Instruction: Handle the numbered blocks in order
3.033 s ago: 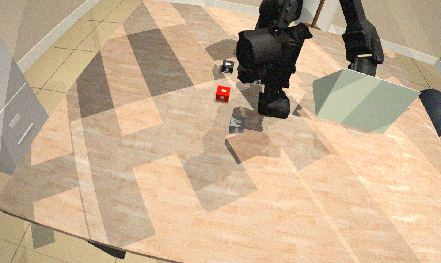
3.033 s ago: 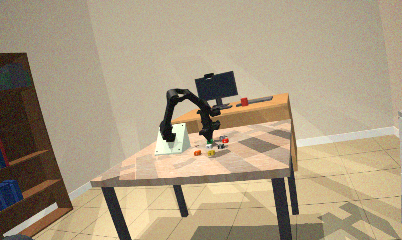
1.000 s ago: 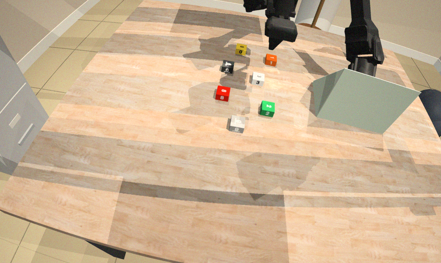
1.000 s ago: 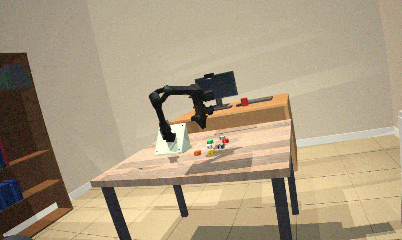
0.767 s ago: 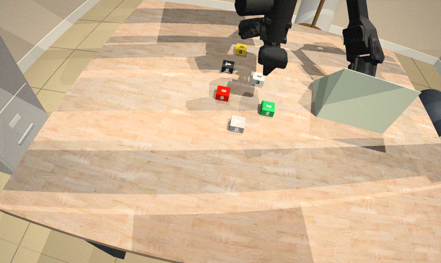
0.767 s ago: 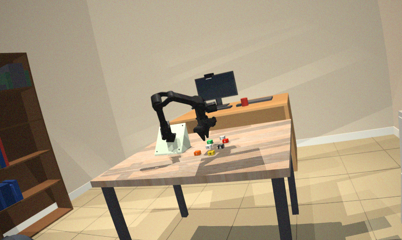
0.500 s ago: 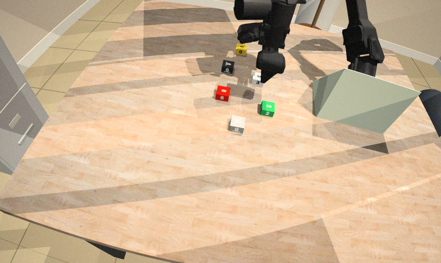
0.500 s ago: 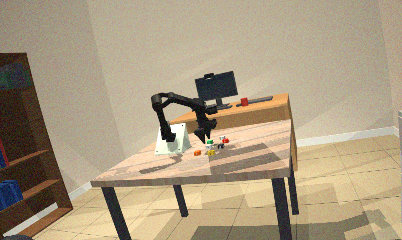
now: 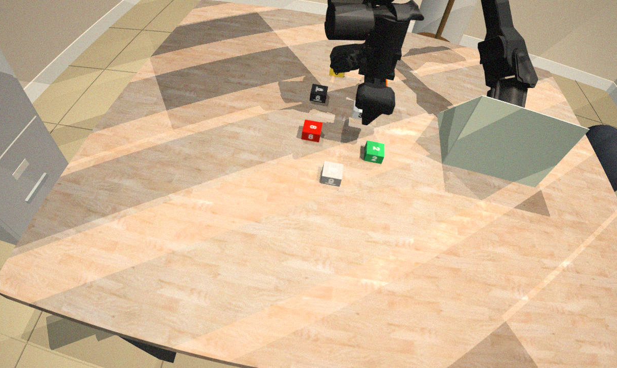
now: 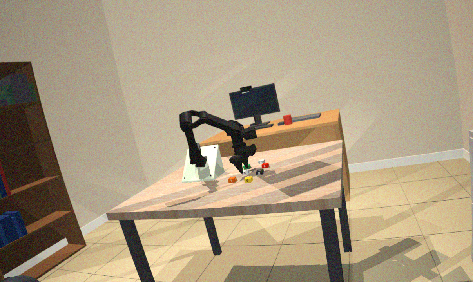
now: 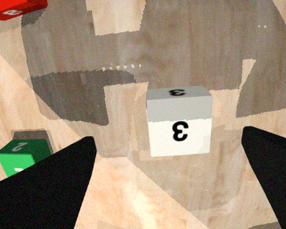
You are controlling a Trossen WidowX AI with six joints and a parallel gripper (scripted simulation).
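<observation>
The white block lies 1 cm ahead of my gripper tip and 1 cm below it. From my gripper tip the other things lie so: black block 10 cm ahead, 2 cm to the right, 1 cm below; then green block 3 cm behind, 10 cm to the left, 1 cm below; then orange block 2 cm behind, 11 cm to the right, 1 cm below.
</observation>
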